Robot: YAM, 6 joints.
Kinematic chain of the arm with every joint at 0, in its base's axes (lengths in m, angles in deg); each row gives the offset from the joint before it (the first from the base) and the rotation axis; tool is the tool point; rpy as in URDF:
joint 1: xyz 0 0 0.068 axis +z
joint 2: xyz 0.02 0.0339 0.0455 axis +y
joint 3: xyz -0.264 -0.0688 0 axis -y
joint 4: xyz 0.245 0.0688 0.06 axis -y
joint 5: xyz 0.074 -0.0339 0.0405 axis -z
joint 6: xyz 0.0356 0 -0.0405 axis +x
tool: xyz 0 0 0 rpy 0 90 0
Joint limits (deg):
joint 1: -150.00..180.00
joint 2: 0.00..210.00
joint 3: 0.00..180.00
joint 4: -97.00..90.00
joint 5: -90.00..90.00
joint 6: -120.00..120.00
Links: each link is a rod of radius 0.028 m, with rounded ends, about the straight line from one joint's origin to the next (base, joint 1, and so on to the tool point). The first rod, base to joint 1, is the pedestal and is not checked.
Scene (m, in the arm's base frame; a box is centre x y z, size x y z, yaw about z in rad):
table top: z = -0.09
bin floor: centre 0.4 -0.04 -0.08 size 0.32 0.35 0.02 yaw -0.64
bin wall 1: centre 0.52 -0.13 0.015 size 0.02 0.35 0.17 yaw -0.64
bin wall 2: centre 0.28 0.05 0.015 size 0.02 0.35 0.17 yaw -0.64
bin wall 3: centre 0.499 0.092 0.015 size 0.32 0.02 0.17 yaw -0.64
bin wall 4: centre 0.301 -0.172 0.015 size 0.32 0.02 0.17 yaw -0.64
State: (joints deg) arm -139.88 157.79 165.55 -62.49 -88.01 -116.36
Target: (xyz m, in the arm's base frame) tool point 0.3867 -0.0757 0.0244
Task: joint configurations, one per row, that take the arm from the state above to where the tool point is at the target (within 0.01 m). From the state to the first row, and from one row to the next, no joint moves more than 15 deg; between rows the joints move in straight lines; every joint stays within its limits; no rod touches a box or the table.
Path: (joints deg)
1: -126.14 154.22 158.93 -66.05 -87.37 -116.36
2: -112.40 150.65 152.30 -69.60 -86.73 -116.36
3: -98.66 147.08 145.68 -73.16 -86.09 -116.36
4: -84.92 143.51 139.06 -76.72 -85.45 -116.36
5: -71.18 139.94 132.43 -80.28 -84.82 -116.36
6: -57.43 136.37 125.81 -83.83 -84.18 -116.36
7: -43.69 132.80 119.18 -87.39 -83.54 -116.36
8: -29.95 129.23 112.56 -90.95 -82.90 -116.36
9: -16.21 125.67 105.94 -94.50 -82.26 -116.36
10: -16.21 139.48 103.49 -91.20 -81.92 -116.36
11: -16.20 153.30 101.05 -87.90 -81.57 -116.36

